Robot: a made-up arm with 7 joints.
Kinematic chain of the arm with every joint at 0, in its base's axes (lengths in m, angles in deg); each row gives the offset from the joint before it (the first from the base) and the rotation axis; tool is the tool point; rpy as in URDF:
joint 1: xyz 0 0 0.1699 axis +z
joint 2: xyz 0 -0.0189 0.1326 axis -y
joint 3: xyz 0 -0.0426 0.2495 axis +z
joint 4: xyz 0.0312 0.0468 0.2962 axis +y
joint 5: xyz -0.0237 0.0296 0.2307 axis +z
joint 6: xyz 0 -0.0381 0.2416 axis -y
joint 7: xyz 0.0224 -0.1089 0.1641 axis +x
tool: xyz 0 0 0 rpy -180 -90 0
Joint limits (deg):
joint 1: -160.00..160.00
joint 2: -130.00..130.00
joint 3: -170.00..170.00
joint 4: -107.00..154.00
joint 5: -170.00..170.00
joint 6: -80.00..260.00
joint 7: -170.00..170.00
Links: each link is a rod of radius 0.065 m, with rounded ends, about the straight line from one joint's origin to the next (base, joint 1, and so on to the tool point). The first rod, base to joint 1, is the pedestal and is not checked.
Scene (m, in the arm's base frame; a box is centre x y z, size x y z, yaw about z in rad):
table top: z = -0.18
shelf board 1: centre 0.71 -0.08 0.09 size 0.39 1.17 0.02 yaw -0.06
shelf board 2: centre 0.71 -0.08 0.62 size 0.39 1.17 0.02 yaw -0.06
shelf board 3: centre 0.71 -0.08 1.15 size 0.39 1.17 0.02 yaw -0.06
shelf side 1: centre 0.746 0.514 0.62 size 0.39 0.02 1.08 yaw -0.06
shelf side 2: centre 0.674 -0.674 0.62 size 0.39 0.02 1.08 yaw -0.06
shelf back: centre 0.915 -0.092 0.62 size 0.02 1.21 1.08 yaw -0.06
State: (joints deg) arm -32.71 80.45 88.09 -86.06 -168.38 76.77 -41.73
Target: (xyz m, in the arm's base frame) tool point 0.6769 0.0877 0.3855
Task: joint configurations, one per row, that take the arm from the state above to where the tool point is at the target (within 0.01 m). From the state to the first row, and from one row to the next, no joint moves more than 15 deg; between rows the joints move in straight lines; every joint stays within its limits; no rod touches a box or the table.
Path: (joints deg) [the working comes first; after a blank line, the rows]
Joints at the target: -148.12 40.75 -7.55 -103.86 -149.18 90.40 -41.73
Straight joint move there: touches shelf side 1.

1: -44.99 74.84 74.33 -88.68 -155.87 84.11 -41.73
2: -57.28 69.24 60.56 -91.30 -143.36 91.46 -41.73
3: -69.56 63.63 46.80 -93.91 -130.85 98.80 -41.73
4: -81.84 58.02 33.03 -96.53 -118.34 106.14 -41.73
5: -94.13 52.41 19.27 -99.15 -105.82 113.48 -41.73
6: -106.41 46.81 5.50 -101.76 -93.31 120.83 -41.73
7: -118.69 41.20 -8.26 -104.38 -80.80 128.17 -41.73
8: -130.98 35.59 -22.03 -107.00 -68.29 135.51 -41.73
9: -133.83 36.45 -19.62 -106.48 -81.77 127.99 -41.73
10: -136.69 37.31 -17.20 -105.95 -95.25 120.48 -41.73
11: -139.55 38.17 -14.79 -105.43 -108.74 112.96 -41.73
12: -142.41 39.03 -12.38 -104.91 -122.22 105.44 -41.73
13: -145.27 39.89 -9.96 -104.38 -135.70 97.92 -41.73
14: -148.12 40.75 -7.55 -103.86 -149.18 90.40 -41.73

